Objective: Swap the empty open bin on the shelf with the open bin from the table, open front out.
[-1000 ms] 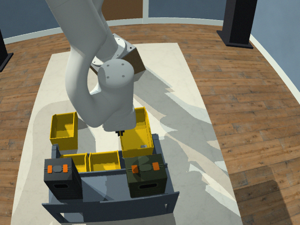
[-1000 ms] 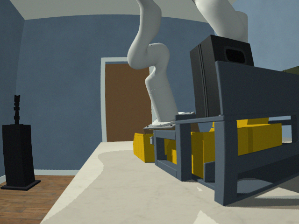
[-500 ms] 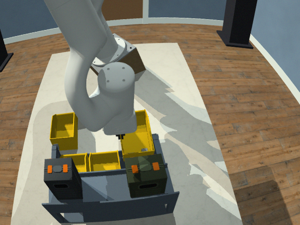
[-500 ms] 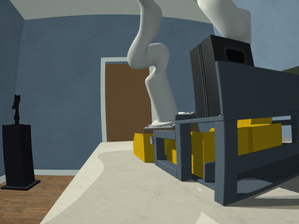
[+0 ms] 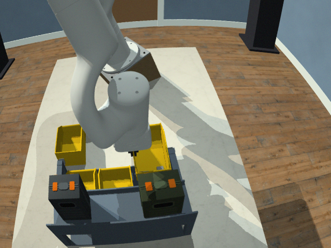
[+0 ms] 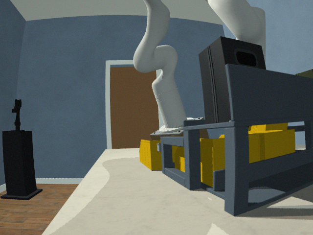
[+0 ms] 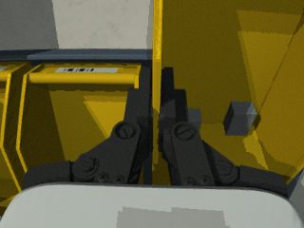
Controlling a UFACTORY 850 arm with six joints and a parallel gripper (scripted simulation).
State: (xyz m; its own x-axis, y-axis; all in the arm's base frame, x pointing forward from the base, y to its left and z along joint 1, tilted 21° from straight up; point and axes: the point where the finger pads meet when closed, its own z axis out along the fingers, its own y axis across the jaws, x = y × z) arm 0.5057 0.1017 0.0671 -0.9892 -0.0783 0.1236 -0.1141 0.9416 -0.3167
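The shelf lip is 70 mm to the right of my hand and 100 mm below it. From my hand the other things lie so: dark grey case (200 mm ahead, 160 mm to the right, 50 mm above); green case (180 mm ahead, 70 mm to the left, 40 mm above).
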